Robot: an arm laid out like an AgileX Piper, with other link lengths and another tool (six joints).
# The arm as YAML. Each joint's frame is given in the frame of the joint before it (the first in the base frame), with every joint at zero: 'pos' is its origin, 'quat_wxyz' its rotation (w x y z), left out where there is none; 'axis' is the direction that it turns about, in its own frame. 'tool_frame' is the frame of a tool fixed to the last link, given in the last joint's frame.
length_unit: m
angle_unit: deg
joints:
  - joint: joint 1
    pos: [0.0, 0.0, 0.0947]
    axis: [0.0, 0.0, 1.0]
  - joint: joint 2
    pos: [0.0, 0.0, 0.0]
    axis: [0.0, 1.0, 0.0]
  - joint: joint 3
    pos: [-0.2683, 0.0, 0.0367]
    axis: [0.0, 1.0, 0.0]
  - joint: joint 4
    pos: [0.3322, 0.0, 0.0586]
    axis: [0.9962, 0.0, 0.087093]
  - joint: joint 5
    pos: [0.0, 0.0, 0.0]
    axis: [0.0, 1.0, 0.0]
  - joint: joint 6
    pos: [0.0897, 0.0, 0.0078]
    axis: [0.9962, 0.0, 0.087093]
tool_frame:
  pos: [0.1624, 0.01, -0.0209]
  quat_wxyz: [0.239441, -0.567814, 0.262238, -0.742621]
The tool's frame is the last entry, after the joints.
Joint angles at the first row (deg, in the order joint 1, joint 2, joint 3, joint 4, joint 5, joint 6):
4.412, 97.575, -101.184, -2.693, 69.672, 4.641
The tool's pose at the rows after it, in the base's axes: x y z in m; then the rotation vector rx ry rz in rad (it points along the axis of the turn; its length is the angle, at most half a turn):
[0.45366, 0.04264, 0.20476, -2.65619, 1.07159, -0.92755]
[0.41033, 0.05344, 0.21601, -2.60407, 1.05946, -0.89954]
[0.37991, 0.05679, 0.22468, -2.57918, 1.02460, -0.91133]
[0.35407, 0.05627, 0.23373, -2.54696, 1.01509, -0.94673]
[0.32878, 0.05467, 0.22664, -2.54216, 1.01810, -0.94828]
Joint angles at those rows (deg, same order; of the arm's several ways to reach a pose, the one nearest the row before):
4.412, 90.127, -93.450, -1.260, 69.672, 5.042
4.411, 80.558, -84.970, 2.063, 69.672, 4.755
4.412, 73.511, -79.469, 3.552, 69.786, 3.553
4.412, 66.921, -74.943, 3.896, 69.786, 3.553
4.413, 61.191, -69.385, 3.952, 69.787, 3.726

